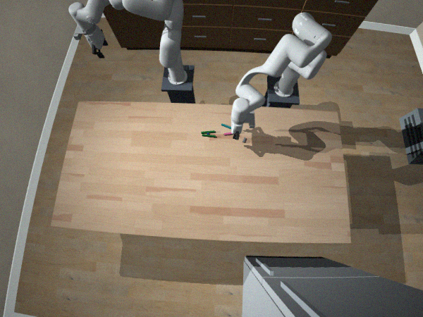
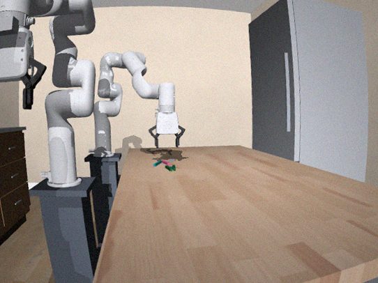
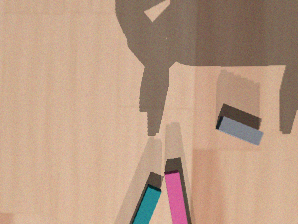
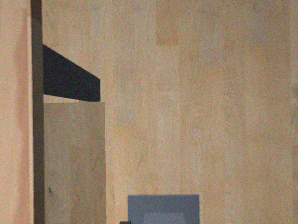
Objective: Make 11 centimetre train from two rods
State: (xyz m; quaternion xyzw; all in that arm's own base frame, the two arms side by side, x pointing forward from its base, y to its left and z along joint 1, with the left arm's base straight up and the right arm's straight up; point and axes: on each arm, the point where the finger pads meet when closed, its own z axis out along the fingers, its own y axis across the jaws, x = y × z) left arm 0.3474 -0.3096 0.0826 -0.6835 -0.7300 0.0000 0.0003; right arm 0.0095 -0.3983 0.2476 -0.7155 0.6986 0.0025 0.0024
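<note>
The short grey rod is 80 mm below my left hand, 60 mm to the left of it and 20 mm ahead of it. The rest, counted from my left hand: small blue rod (150 mm to the right, 80 mm below, 10 mm ahead); pink rod (80 mm below, 20 mm to the right, 10 mm behind); turquoise rod (80 mm below, 50 mm behind, 30 mm to the right).
</note>
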